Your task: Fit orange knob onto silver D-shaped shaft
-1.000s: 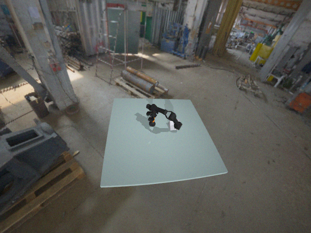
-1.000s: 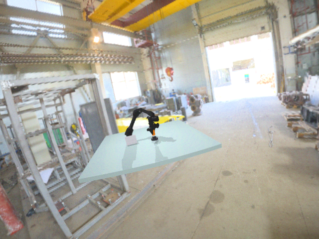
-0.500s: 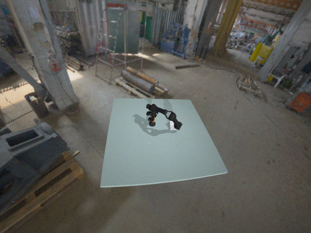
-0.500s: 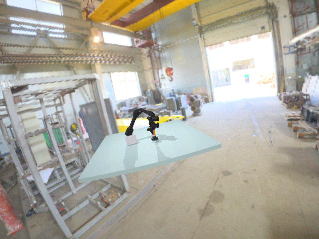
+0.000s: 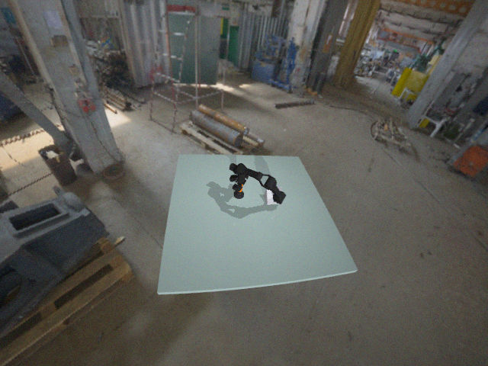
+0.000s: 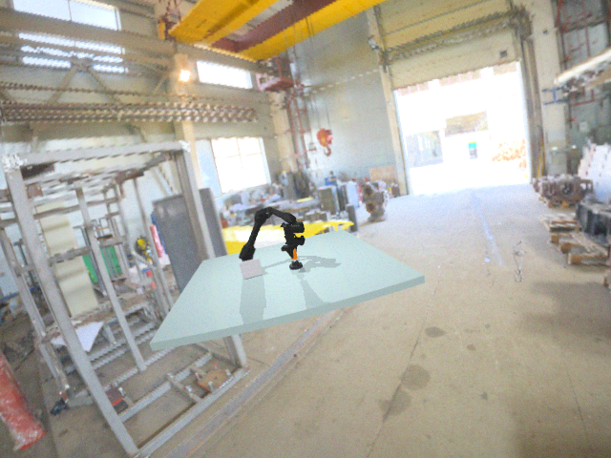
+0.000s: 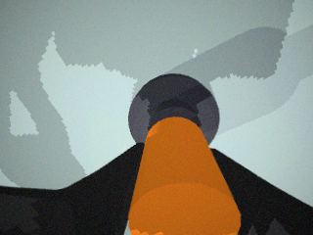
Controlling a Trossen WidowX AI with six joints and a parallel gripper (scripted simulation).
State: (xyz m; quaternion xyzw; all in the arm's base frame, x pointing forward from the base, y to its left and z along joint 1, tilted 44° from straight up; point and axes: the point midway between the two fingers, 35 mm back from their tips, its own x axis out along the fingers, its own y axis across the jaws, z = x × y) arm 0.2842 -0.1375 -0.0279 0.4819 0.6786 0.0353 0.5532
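Now: gripper tip 3 cm below the orange knob. From my gripper tip the other things lie so: dark round pedestal: 4 cm below.
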